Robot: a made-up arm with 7 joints.
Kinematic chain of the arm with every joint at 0, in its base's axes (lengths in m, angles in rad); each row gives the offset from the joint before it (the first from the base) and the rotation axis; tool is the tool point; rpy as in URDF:
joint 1: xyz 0 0 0.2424 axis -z
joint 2: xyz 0 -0.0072 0.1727 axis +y
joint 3: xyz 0 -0.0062 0.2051 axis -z
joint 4: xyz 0 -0.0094 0.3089 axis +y
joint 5: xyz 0 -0.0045 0.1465 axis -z
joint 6: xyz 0 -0.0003 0.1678 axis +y
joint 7: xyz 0 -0.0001 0.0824 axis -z
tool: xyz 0 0 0 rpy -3.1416 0 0
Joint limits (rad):
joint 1: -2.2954..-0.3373
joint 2: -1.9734..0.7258
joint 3: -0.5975..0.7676
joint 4: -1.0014..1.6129
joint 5: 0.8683..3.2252
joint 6: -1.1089..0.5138
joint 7: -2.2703..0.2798
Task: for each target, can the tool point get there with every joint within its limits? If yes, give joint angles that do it. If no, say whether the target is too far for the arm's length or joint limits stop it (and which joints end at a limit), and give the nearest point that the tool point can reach.
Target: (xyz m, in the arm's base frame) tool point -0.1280 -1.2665 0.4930
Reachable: no: too far | nearest point -0.0914 -0.9048 0.4708 | short by 0.364 m
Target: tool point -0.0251 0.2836 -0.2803
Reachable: no: joint limits stop it (at a limit: joint 1, joint 2, joint 4, joint 5, joint 6) | nearest point -0.5037 -0.0542 -0.1183 | short by 0.608 m
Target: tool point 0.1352 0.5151 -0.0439
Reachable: no: joint limits stop it (at a limit: joint 2, joint 4) | nearest point 0.1429 0.5446 0.4988 | short by 0.544 m
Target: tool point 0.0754 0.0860 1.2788
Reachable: yes | joints -2.0434 0.2837 -0.2749 -0.6155 1.1037 0.2849 -1.6822
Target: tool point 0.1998 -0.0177 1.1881
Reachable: yes | joints -0.5310 -0.1894 0.3978 1.0153 1.2608 -0.4991 -1.7690
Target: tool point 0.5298 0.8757 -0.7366
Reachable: no: too far | nearest point 0.5153 -0.2448 -0.1089 | short by 1.284 m
